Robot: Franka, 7 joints.
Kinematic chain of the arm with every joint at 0, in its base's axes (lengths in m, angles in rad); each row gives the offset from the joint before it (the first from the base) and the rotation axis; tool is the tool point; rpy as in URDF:
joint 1: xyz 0 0 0.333 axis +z
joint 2: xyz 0 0 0 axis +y
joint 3: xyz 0 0 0.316 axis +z
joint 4: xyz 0.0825 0 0 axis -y
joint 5: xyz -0.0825 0 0.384 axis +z
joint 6: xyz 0 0 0 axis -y
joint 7: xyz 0.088 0 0 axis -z
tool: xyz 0 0 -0.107 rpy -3.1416 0 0
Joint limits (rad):
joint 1: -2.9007..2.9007
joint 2: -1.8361..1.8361
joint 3: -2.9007..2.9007
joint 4: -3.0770..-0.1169
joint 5: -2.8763..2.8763
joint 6: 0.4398..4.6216
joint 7: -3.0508..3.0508
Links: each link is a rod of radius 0.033 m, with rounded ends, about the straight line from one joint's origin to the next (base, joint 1, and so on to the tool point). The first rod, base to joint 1, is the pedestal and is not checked.
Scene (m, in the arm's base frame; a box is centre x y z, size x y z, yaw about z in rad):
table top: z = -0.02
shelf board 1: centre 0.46 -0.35 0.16 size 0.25 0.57 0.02 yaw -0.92
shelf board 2: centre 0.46 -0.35 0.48 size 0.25 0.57 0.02 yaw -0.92
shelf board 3: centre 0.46 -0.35 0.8 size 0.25 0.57 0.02 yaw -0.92
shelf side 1: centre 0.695 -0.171 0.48 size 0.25 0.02 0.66 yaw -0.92
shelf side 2: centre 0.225 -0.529 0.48 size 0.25 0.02 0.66 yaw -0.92
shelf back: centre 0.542 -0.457 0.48 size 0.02 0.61 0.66 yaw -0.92
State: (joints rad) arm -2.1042 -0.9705 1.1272 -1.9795 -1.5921 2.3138 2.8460
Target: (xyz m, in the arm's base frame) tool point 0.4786 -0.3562 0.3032
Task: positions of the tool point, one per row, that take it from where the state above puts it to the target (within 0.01 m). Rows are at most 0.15 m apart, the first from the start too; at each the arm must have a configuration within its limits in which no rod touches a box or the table.
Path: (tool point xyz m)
1: 0.4089 -0.1889 0.6576
2: 0.3348 -0.1130 0.6621
3: 0.3631 -0.1342 0.5288
4: 0.3523 -0.1359 0.4036
5: 0.3071 -0.1310 0.3032
6: 0.3661 -0.1624 0.2929
7: 0.4174 -0.2118 0.2884
8: 0.4564 -0.2774 0.2914
9: 0.4786 -0.3562 0.3032

